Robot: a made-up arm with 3 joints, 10 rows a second.
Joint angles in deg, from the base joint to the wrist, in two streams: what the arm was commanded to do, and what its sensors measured. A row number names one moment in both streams.
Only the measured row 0 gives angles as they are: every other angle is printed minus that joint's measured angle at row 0.
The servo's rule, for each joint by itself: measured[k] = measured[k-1] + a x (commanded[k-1-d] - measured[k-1]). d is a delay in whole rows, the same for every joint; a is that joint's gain. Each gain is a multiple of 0.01, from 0.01 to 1. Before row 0 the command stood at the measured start. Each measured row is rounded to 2 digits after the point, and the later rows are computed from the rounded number. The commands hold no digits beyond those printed.
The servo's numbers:
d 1
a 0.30 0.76 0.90
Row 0, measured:
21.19 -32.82 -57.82
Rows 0 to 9, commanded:
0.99 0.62 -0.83
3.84 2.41 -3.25
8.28 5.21 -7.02
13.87 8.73 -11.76
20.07 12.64 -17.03
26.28 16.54 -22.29
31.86 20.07 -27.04
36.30 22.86 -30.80
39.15 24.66 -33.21
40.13 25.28 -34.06
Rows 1 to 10, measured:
0.00 0.00 0.00
0.30 0.47 -0.75
1.36 1.94 -3.00
3.44 4.43 -6.62
6.57 7.70 -11.25
10.62 11.45 -16.45
15.32 15.32 -21.71
20.28 18.93 -26.51
25.09 21.92 -30.37
29.31 24.00 -32.93

